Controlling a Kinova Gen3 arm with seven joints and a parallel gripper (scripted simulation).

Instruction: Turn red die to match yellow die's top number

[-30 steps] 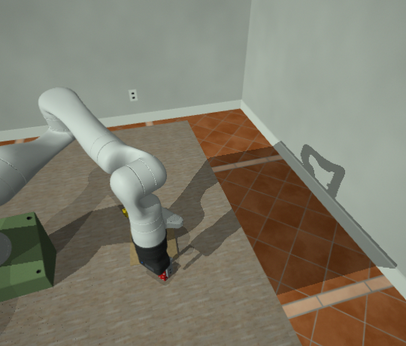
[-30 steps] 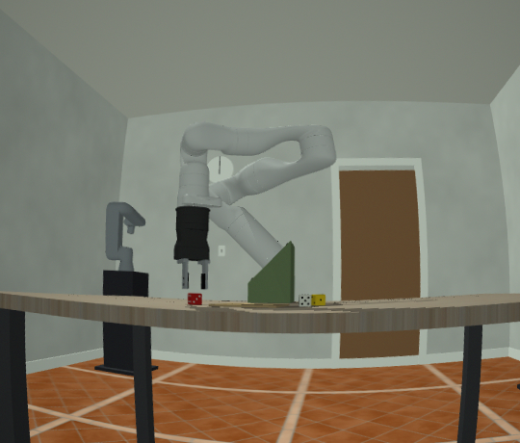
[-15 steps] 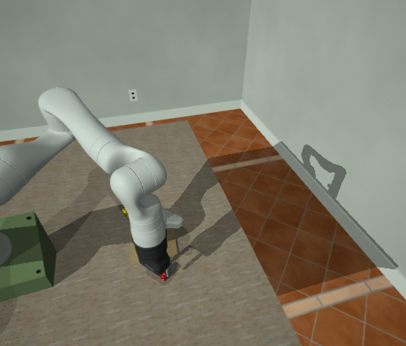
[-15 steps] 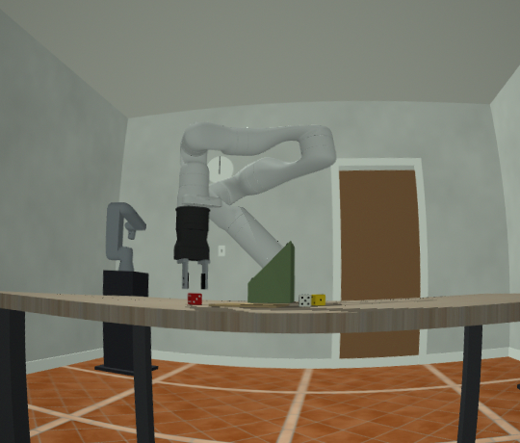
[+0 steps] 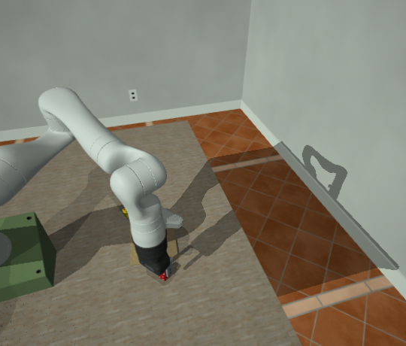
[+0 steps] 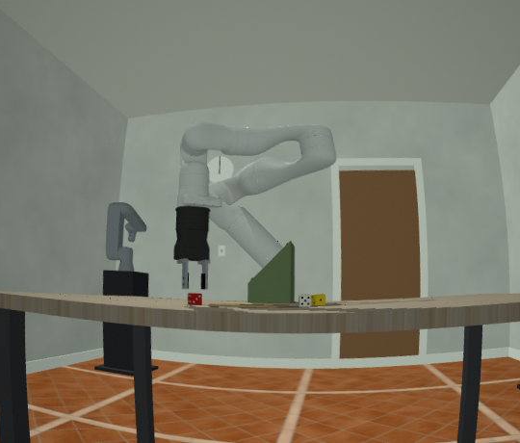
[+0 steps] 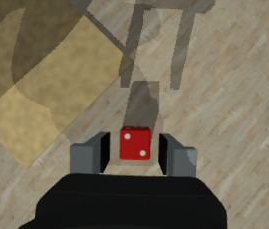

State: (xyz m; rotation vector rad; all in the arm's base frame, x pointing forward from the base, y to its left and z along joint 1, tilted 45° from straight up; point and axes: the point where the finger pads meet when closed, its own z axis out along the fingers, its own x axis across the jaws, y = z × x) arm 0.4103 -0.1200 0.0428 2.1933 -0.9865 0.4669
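Right now my hand is 40 mm above the red die. Round my hand: tan mat (20 mm behind, 120 mm to the left, 50 mm below); white die (10 mm behind, 240 mm to the left, 40 mm below); yellow die (80 mm behind, 260 mm to the left, 40 mm below).
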